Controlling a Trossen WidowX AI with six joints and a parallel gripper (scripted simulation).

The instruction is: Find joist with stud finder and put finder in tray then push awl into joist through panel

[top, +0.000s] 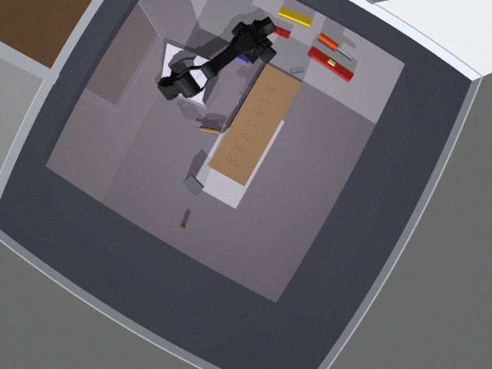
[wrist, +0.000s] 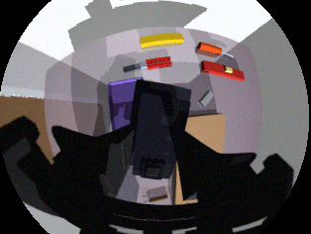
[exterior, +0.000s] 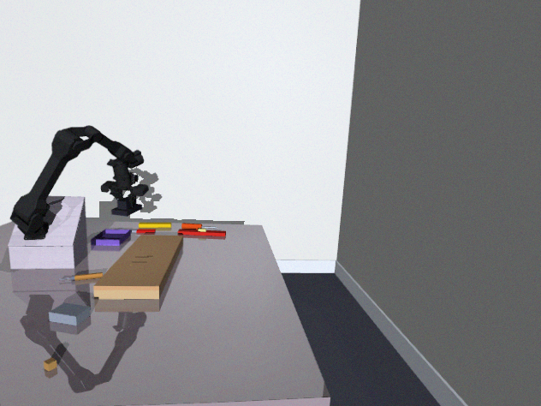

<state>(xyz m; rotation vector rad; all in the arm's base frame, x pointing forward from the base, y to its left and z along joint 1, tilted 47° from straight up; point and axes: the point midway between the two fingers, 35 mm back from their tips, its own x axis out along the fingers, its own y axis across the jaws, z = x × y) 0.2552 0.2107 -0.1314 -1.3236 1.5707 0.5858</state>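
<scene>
The purple tray is 8 cm behind my gripper tip, 5 cm to the left of it and 15 cm below it. Also, from my gripper tip: red-handled tool: 18 cm to the left, 16 cm below; small white block: 19 cm ahead, 3 cm to the left, 16 cm below; stud finder: 1 cm behind, 2 cm to the right, 2 cm above.
</scene>
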